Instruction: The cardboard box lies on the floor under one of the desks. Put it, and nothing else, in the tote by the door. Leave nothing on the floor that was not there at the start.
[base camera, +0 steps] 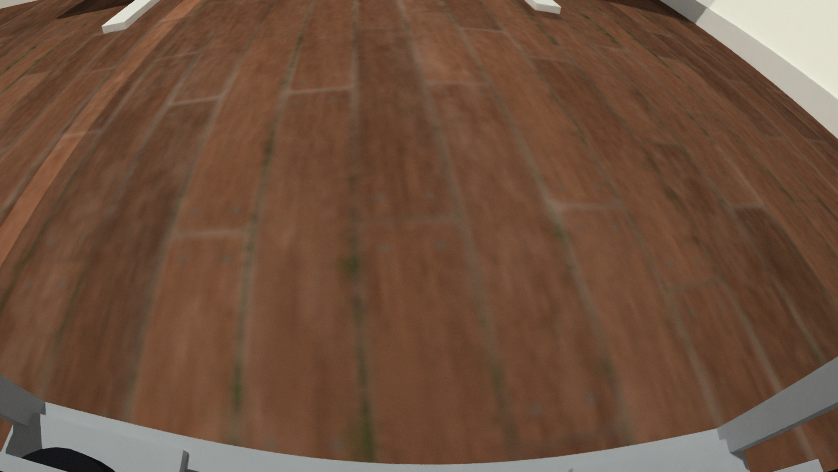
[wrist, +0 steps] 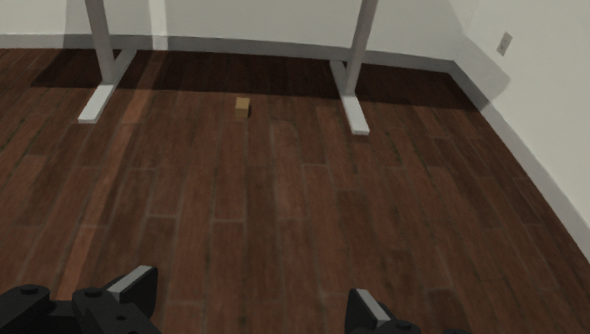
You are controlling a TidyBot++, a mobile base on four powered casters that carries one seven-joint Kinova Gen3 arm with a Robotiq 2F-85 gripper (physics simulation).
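Places are measured from the arm's base along level axes (x ahead, y left, z up), in metres.
Where they show: gripper, fingertip midpoint: [wrist: 252,300].
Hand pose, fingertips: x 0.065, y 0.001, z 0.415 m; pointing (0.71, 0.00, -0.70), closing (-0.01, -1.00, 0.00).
Note:
After its pixels a point has its place.
A small tan cardboard box [wrist: 242,107] {x 1.314, y 0.163, z -0.347 m} stands on the floor between the two legs of a desk, in the upper middle of the wrist view, at the edge of the desk's shadow. It does not show in the base camera view. My gripper [wrist: 252,300] {x 0.065, y 0.001, z 0.415 m} is open, its two fingers wide apart at the bottom of the wrist view, with floor showing between them. It is well short of the box. The tote does not show in either view.
The desk's left foot [base camera: 130,15] {x 1.198, y 0.809, z -0.372 m} [wrist: 97,102] {x 1.273, y 0.846, z -0.372 m} and right foot [base camera: 544,5] {x 1.280, y -0.384, z -0.376 m} [wrist: 355,115] {x 1.399, y -0.378, z -0.371 m} rest on the floor on either side of the box. A wall [base camera: 815,35] {x 1.144, y -1.264, z -0.189 m} [wrist: 550,110] {x 1.265, y -1.249, z -0.091 m} runs along the right. Another wall [wrist: 250,22] {x 1.979, y 0.220, z -0.199 m} stands behind the desk.

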